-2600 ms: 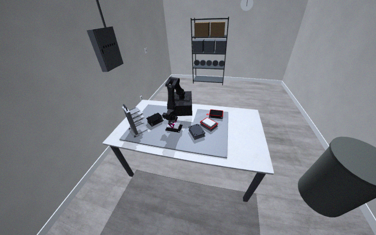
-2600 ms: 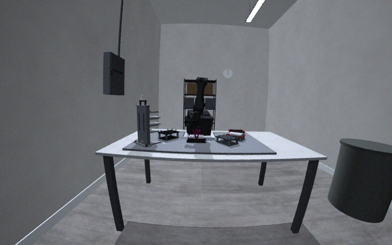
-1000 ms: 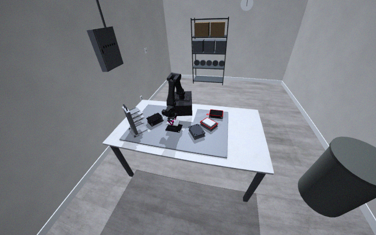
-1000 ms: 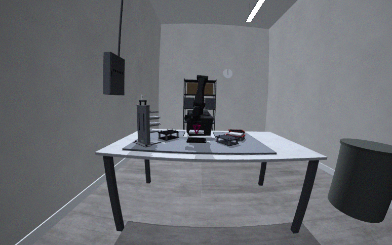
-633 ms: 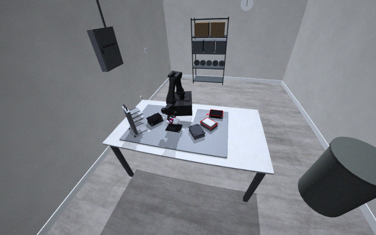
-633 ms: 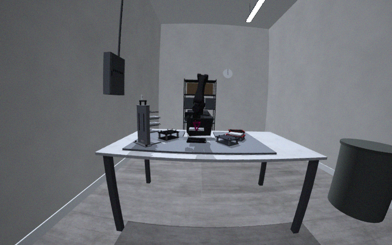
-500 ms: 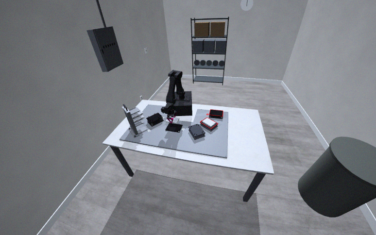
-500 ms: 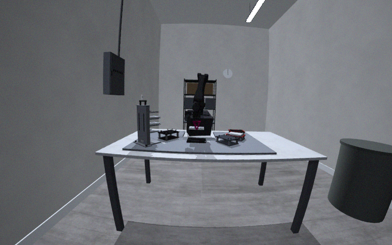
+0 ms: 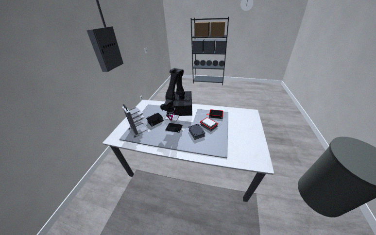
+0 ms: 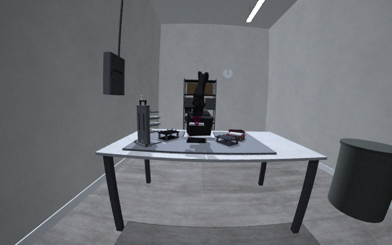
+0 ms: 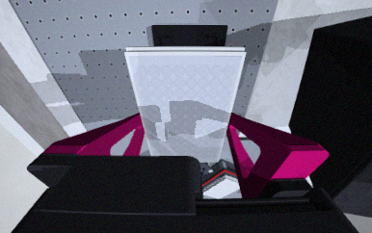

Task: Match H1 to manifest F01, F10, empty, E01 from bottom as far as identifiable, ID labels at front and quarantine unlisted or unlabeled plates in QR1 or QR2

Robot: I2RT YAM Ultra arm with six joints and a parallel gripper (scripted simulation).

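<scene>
Right now the black regrip nest is 260 mm to the right of my hand, 100 mm below it and 90 mm behind it. From my hand the other things lie so: H1 tag: 270 mm to the right, 150 mm below, 80 mm ahead.
</scene>
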